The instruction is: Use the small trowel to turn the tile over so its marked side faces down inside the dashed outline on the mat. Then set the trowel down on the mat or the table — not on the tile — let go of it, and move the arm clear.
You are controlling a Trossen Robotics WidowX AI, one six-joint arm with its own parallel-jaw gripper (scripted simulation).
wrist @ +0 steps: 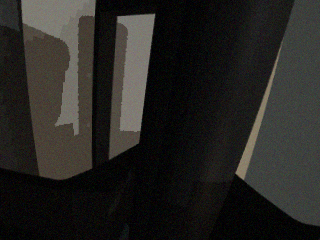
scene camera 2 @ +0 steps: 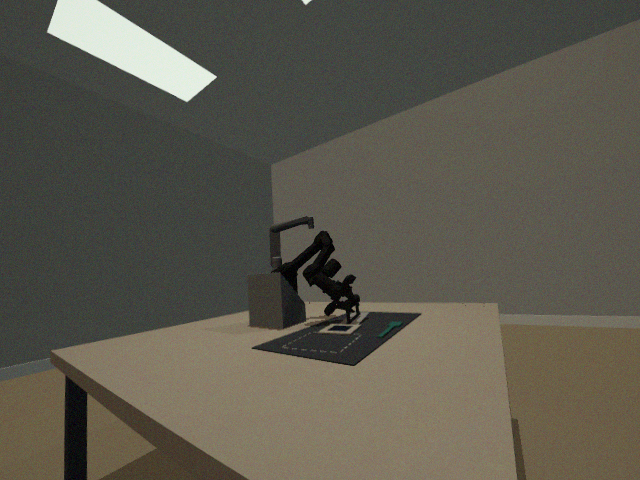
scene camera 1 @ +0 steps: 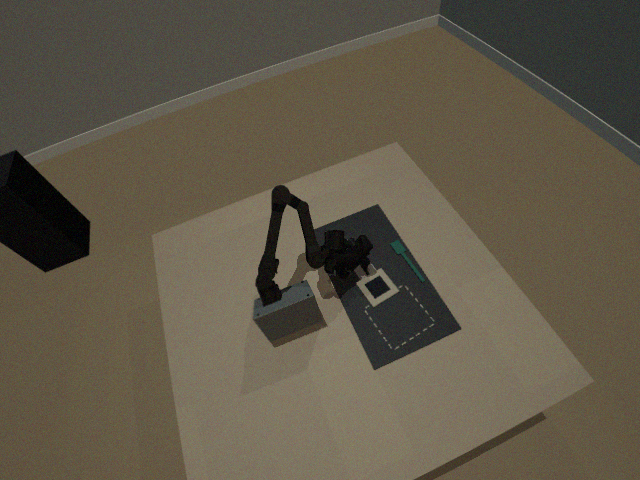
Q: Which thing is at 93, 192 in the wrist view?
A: My gripper.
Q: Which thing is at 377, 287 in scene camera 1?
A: A tile.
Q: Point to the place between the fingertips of my gripper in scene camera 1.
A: At 366, 255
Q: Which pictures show my gripper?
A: The wrist view, scene camera 2 and scene camera 1: all of them.
